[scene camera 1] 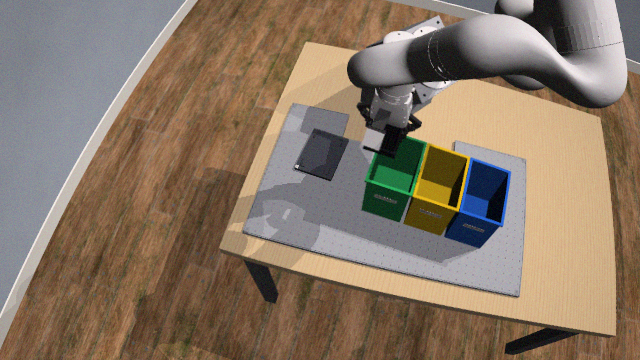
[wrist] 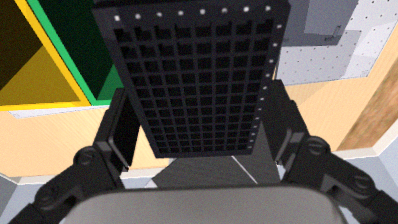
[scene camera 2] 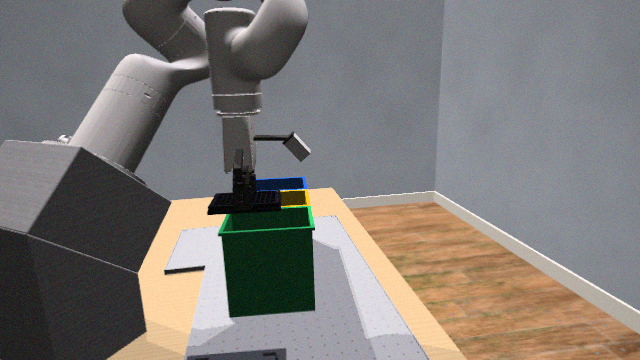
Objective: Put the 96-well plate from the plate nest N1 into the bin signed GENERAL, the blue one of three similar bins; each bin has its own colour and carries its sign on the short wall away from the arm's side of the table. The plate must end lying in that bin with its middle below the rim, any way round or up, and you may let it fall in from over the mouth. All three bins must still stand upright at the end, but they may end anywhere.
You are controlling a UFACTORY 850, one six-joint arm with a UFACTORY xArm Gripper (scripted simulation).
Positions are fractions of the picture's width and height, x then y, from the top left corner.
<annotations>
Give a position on a blue bin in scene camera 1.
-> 0.76, 0.54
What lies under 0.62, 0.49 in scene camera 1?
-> A green bin.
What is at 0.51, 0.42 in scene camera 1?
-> A dark plate nest.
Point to a green bin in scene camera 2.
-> At 0.42, 0.75
</annotations>
